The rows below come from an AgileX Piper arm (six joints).
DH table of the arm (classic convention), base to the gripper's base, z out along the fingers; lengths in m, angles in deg. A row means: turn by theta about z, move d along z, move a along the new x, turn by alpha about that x. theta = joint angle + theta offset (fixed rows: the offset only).
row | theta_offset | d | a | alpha
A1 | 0 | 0.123 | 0 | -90
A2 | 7.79 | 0 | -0.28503 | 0
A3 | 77.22 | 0 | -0.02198 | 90
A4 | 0 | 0.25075 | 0 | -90
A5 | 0 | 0 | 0 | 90
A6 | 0 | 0.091 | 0 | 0
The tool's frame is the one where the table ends.
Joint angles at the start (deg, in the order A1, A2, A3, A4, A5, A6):
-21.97, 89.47, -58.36, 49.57, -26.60, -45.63
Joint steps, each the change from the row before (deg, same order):
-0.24, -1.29, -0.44, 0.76, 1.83, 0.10
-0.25, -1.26, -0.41, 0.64, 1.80, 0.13
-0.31, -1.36, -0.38, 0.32, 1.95, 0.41
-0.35, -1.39, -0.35, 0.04, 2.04, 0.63
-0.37, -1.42, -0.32, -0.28, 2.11, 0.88
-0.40, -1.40, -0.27, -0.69, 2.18, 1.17
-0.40, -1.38, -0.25, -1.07, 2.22, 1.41
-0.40, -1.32, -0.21, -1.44, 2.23, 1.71
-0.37, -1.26, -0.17, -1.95, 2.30, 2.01
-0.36, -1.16, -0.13, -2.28, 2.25, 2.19
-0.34, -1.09, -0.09, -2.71, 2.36, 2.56
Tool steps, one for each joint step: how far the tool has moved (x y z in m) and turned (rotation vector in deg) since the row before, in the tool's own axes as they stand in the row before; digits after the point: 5 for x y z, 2 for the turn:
-0.00749, -0.00121, -0.00416, -0.88, -0.11, 1.39
-0.00725, -0.00095, -0.00430, -0.93, -0.14, 1.27
-0.00762, -0.00086, -0.00488, -1.10, -0.21, 1.25
-0.00760, -0.00066, -0.00523, -1.22, -0.23, 1.17
-0.00755, -0.00035, -0.00561, -1.33, -0.25, 1.07
-0.00709, -0.00009, -0.00577, -1.42, -0.19, 0.90
-0.00675, 0.00026, -0.00593, -1.47, -0.14, 0.70
-0.00605, 0.00050, -0.00589, -1.47, -0.02, 0.56
-0.00521, 0.00091, -0.00583, -1.50, 0.16, 0.29
-0.00426, 0.00093, -0.00554, -1.38, 0.34, 0.07
-0.00322, 0.00107, -0.00536, -1.33, 0.63, -0.04

